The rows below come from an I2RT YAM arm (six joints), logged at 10 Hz.
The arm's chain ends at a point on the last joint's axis. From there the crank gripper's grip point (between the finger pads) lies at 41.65 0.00 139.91 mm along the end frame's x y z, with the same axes.
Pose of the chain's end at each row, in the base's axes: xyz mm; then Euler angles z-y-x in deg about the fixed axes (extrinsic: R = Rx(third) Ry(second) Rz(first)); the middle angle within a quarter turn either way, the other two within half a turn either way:
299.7 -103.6 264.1 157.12 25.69 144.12
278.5 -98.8 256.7 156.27 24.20 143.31
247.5 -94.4 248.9 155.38 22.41 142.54
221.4 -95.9 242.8 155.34 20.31 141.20
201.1 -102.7 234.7 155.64 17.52 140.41
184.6 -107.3 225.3 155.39 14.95 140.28
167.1 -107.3 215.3 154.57 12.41 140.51
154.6 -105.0 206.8 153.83 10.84 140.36
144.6 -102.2 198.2 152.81 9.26 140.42
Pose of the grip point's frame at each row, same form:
325.8 -200.4 158.0 157.12 25.69 144.12
301.1 -197.8 151.8 156.27 24.20 143.31
265.8 -195.6 145.3 155.38 22.41 142.54
234.5 -199.9 141.2 155.34 20.31 141.20
207.0 -208.2 134.0 155.64 17.52 140.41
184.1 -213.3 124.9 155.39 14.95 140.28
160.4 -213.1 115.0 154.57 12.41 140.51
144.2 -211.3 107.3 153.83 10.84 140.36
130.5 -208.6 99.3 152.81 9.26 140.42

